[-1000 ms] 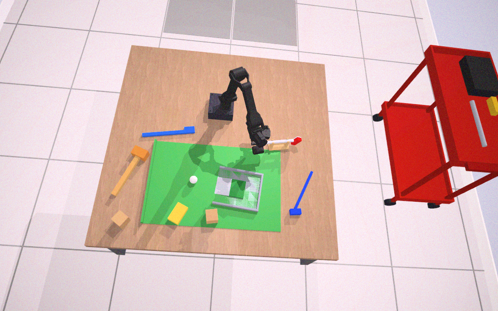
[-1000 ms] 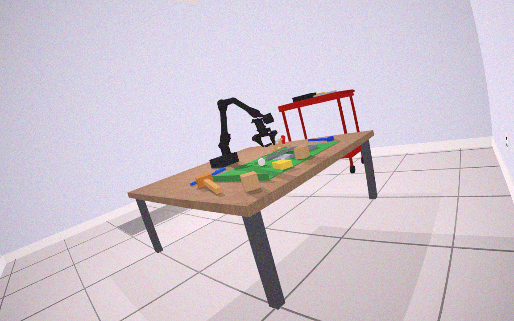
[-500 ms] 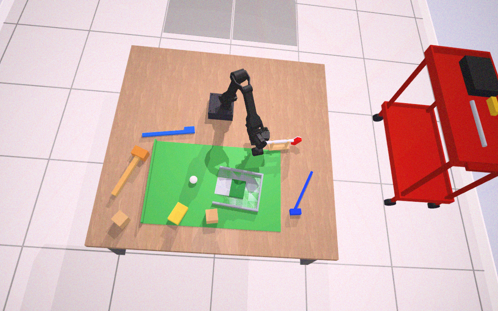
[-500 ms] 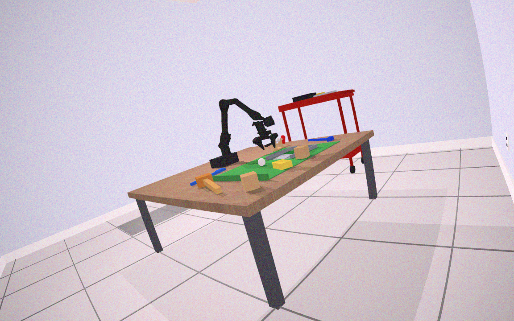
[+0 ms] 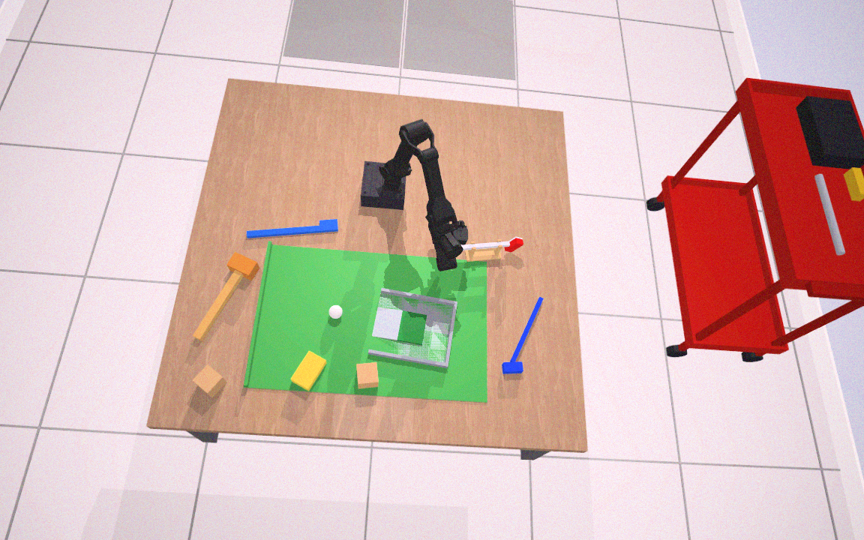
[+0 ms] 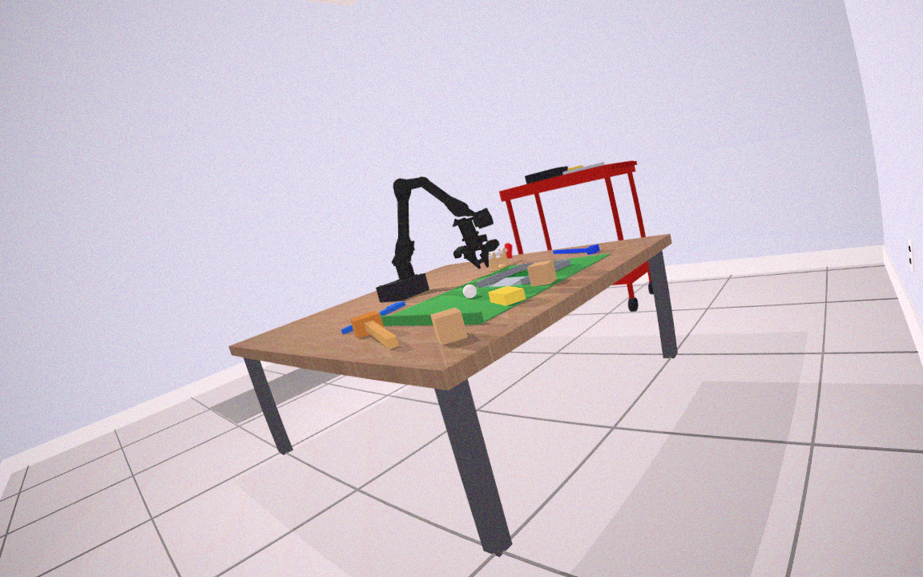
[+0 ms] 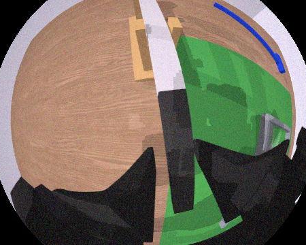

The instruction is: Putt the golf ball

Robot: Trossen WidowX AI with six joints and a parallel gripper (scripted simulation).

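Now: the red putter 110 mm to the left of my gripper tip, 30 mm above it and 20 mm behind it. The rest, counted from my gripper tip: green mat 240 mm to the right, 230 mm ahead, 30 mm below; white golf ball 360 mm to the right, 210 mm ahead, 10 mm below; wooden stand 130 mm to the left, 20 mm behind.
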